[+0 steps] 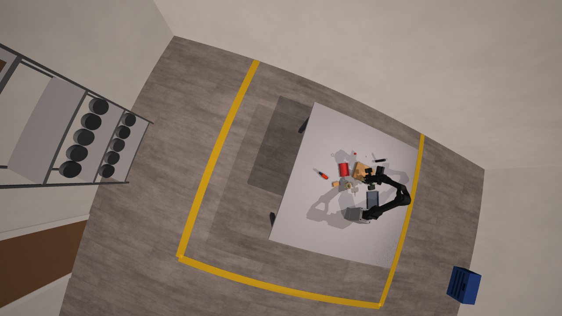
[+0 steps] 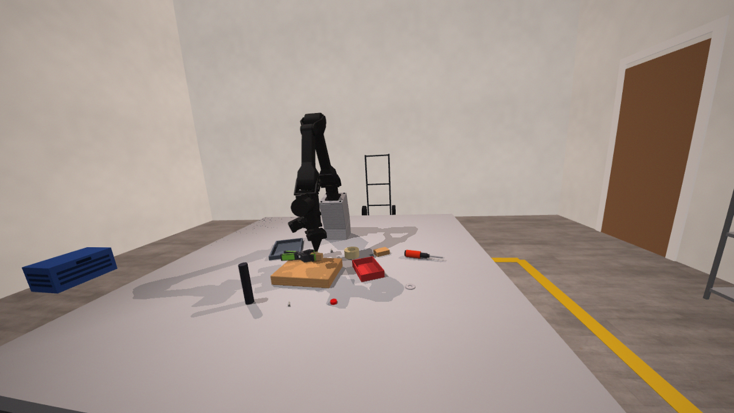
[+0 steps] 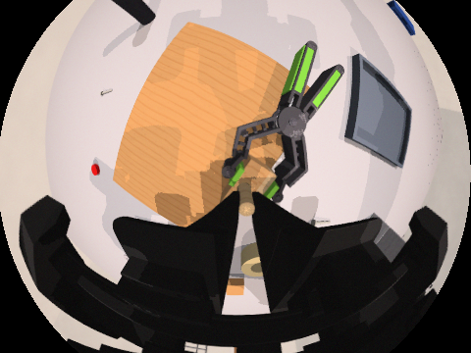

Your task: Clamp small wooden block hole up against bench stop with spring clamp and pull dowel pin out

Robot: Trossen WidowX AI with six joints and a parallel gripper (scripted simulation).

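The dowel pin is 4 cm below my hand. Also, from my hand: bench stop (6 cm below, 1 cm to the right, 1 cm behind); wooden board (9 cm below, 6 cm ahead, 1 cm to the right); small wooden block (6 cm below).
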